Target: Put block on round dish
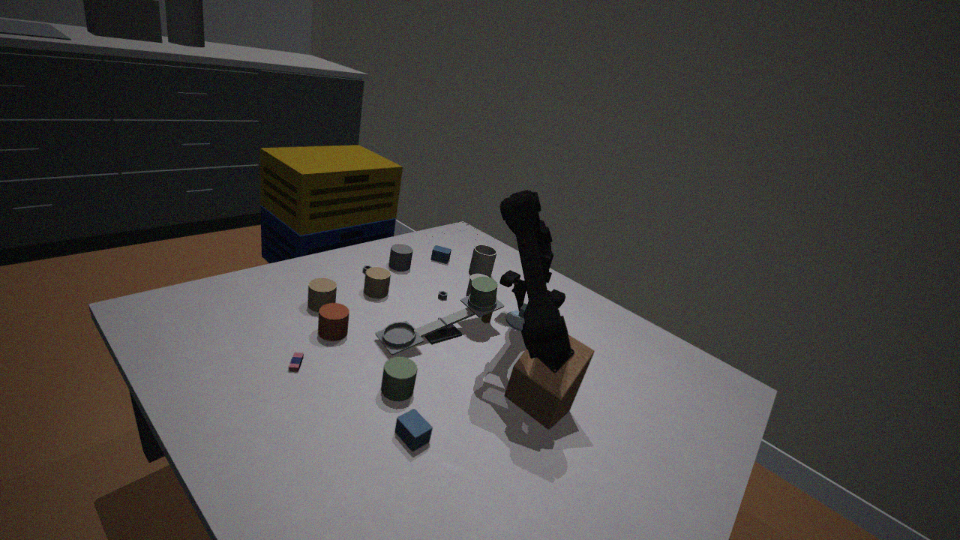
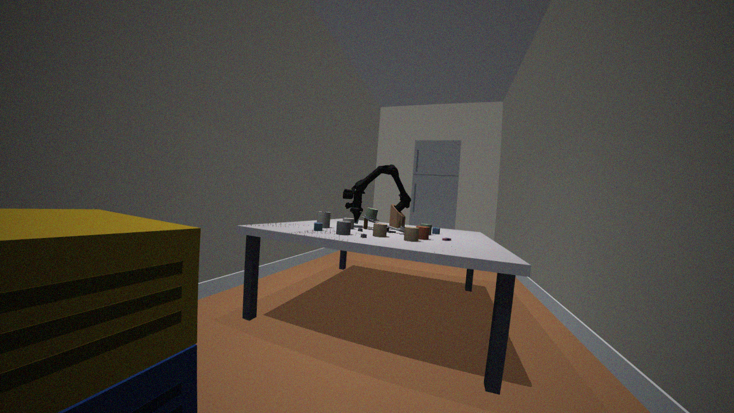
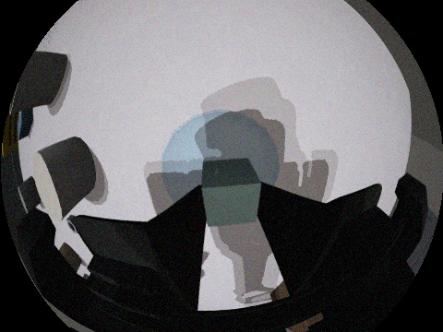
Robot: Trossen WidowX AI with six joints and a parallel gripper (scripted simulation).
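Now: the pale blue round dish 30 mm below my gripper tip. Also, from my gripper tip: red-brown cylinder 210 mm ahead, 520 mm to the left; balance 70 mm ahead, 260 mm to the left, 10 mm above; cup 50 mm behind, 500 mm to the left.
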